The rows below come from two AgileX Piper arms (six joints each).
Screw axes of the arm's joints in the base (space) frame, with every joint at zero. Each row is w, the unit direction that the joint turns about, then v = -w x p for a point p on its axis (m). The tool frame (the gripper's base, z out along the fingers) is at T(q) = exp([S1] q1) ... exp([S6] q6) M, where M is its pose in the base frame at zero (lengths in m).
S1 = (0, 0, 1, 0, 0, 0)
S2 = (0, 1, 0, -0.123, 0, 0)
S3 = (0, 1, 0, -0.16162, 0, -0.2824)
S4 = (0.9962, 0, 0.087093, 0, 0.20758, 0)
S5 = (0, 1, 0, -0.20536, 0, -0.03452)
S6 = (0.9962, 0, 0.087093, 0, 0.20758, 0)
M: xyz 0.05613 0 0.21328 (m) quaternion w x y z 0.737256 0 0.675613 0
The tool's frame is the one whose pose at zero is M.
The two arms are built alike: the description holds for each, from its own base.
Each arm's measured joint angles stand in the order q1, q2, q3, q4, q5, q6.
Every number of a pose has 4 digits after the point.
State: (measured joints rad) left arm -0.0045 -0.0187 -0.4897 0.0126 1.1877 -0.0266; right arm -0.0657 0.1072 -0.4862 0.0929 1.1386 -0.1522
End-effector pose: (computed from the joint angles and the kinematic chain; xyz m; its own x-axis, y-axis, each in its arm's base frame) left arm -0.0123 0.0011 0.2644 -0.5578 -0.0194 -0.8297 -0.0174 0.9998 -0.0116; right arm 0.0090 0.0071 0.2676 -0.6162 -0.0723 -0.7843 -0.0705 0.9968 -0.0365
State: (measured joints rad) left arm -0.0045 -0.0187 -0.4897 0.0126 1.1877 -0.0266; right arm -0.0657 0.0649 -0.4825 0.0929 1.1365 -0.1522
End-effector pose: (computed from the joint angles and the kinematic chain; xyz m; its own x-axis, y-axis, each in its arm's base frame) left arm -0.0123 0.0011 0.2644 -0.5578 -0.0194 -0.8297 -0.0174 0.9998 -0.0116; right arm 0.0033 0.0075 0.2669 -0.5839 -0.0742 -0.8084 -0.0687 0.9968 -0.0419
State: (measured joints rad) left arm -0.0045 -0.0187 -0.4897 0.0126 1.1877 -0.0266; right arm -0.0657 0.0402 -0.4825 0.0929 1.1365 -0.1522
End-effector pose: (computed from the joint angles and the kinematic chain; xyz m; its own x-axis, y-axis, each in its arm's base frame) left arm -0.0123 0.0011 0.2644 -0.5578 -0.0194 -0.8297 -0.0174 0.9998 -0.0116; right arm -0.0003 0.0077 0.2670 -0.5638 -0.0755 -0.8225 -0.0676 0.9967 -0.0452
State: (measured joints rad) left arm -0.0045 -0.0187 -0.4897 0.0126 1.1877 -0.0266; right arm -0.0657 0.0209 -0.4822 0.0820 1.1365 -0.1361
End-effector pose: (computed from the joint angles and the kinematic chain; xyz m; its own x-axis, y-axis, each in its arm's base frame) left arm -0.0123 0.0011 0.2644 -0.5578 -0.0194 -0.8297 -0.0174 0.9998 -0.0116; right arm -0.0030 0.0070 0.2668 -0.5500 -0.0651 -0.8326 -0.0523 0.9977 -0.0435
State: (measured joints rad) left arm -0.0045 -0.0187 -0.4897 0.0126 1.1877 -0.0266; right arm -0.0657 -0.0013 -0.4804 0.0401 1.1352 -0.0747
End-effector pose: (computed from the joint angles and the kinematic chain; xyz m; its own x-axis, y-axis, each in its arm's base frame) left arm -0.0123 0.0011 0.2644 -0.5578 -0.0194 -0.8297 -0.0174 0.9998 -0.0116; right arm -0.0061 0.0037 0.2661 -0.5362 -0.0225 -0.8438 0.0040 0.9996 -0.0293
